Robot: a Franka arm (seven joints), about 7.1 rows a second.
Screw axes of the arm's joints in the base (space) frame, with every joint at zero. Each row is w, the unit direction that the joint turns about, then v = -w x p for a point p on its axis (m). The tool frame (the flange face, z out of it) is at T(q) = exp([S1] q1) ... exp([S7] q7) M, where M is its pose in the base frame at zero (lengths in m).
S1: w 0 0 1 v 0.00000 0.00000 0.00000
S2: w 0 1 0 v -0.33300 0.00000 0.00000
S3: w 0 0 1 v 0.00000 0.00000 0.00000
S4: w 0 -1 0 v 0.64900 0.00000 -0.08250
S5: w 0 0 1 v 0.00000 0.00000 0.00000
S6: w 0 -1 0 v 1.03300 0.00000 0.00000
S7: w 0 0 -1 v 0.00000 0.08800 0.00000
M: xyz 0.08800 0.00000 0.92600 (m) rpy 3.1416 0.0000 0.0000 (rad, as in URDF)
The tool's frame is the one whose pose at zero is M.
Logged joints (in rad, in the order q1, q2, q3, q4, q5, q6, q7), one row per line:
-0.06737, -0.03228, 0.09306, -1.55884, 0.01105, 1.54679, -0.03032
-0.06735, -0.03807, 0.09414, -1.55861, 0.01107, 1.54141, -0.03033
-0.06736, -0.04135, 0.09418, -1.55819, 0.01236, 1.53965, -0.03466
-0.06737, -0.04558, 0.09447, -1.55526, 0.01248, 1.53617, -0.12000
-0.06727, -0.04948, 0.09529, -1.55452, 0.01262, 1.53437, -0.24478
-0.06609, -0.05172, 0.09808, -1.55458, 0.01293, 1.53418, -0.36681
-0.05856, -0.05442, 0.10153, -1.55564, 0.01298, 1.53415, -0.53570
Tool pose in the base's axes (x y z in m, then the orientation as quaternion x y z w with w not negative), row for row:
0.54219, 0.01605, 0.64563, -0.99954, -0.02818, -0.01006, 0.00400
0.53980, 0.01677, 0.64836, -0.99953, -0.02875, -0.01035, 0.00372
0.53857, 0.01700, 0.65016, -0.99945, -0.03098, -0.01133, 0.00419
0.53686, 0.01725, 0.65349, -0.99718, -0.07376, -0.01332, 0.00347
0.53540, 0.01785, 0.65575, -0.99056, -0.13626, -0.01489, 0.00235
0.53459, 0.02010, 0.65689, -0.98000, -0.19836, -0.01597, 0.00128
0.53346, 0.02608, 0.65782, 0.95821, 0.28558, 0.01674, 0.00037
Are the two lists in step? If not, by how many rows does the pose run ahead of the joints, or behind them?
They are in step.
